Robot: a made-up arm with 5 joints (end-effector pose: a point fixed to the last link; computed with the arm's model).
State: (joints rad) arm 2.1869 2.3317 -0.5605 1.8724 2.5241
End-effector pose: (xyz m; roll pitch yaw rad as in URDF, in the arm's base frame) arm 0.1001 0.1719 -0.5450 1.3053 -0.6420 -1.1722
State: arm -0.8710 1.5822 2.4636 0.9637 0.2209
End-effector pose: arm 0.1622 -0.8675 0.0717 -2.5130 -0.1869 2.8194
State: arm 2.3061 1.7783 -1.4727 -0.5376 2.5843
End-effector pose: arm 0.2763 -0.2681 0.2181 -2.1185 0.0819 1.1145
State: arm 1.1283 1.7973 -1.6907 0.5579 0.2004
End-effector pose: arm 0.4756 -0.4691 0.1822 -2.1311 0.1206 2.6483
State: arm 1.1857 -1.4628 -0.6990 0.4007 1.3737
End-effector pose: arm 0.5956 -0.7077 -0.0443 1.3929 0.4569 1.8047
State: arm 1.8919 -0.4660 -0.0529 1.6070 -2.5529
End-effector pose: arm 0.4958 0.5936 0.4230 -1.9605 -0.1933 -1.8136
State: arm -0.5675 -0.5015 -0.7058 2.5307 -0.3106
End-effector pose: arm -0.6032 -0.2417 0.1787 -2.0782 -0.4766 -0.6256
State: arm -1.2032 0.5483 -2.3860 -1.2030 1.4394
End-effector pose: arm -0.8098 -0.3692 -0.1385 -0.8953 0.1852 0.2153
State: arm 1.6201 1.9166 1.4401 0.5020 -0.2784
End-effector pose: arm -0.1346 0.4830 0.0303 -2.1835 -0.1892 0.4291
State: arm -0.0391 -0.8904 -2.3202 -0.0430 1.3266
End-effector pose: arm -0.1655 -0.0078 -0.5597 1.1544 -0.5935 -0.8925
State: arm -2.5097 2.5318 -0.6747 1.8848 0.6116
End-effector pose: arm 0.1064 0.4481 -0.2563 2.2051 0.2218 -1.5115
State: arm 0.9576 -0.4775 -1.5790 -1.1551 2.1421
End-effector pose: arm 0.4875 -0.6387 -0.1906 0.1813 0.1244 2.1742
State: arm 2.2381 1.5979 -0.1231 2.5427 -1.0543
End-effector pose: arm -0.2822 -0.2009 0.0548 1.8755 0.4919 1.3829
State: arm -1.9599 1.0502 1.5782 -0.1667 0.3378
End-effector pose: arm -0.3073 -0.5459 0.3223 -1.6087 0.5419 2.3523
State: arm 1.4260 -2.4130 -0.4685 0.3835 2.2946
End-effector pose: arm 0.7805 -0.2091 -0.6379 1.5807 -0.5225 -2.9609
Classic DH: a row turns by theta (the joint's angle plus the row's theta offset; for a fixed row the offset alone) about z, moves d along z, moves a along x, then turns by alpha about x. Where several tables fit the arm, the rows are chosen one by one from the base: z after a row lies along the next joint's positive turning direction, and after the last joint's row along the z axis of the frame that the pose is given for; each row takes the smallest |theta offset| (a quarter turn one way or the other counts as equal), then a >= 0, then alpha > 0; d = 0 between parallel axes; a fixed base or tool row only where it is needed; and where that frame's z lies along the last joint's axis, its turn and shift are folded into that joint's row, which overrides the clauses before.
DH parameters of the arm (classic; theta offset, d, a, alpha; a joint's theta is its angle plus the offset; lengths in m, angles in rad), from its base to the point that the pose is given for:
joint 1: -1.5708 -0.0467 0.3363 1.5708
joint 2: 1.5708 -0.1922 0.0609 -1.5708
joint 3: 0 -0.0773 0.3856 1.5708
joint 4: 0 0.0509 0.0657 -1.5708
joint 5: -1.5708 -0.1055 0.2807 -1.5708
tool (fixed): 3.1416 -0.1051 0 0

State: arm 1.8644 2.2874 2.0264 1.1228 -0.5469
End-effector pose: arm -0.1109 0.6576 0.1001 -2.4965 -0.2172 0.1149
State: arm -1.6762 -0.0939 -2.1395 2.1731 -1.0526
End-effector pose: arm -0.4796 0.3149 -0.4115 2.5177 -0.8428 -0.3297
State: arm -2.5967 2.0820 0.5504 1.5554 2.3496
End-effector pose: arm -0.4769 -0.2023 -0.4922 0.4675 -0.4618 -0.2848
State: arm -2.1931 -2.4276 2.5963 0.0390 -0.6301
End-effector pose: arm -0.4368 -0.2812 -0.1691 1.1113 -0.7926 -0.0411
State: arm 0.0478 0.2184 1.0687 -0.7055 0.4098
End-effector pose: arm 0.3756 -0.4048 0.5361 0.8780 1.3882 0.3061
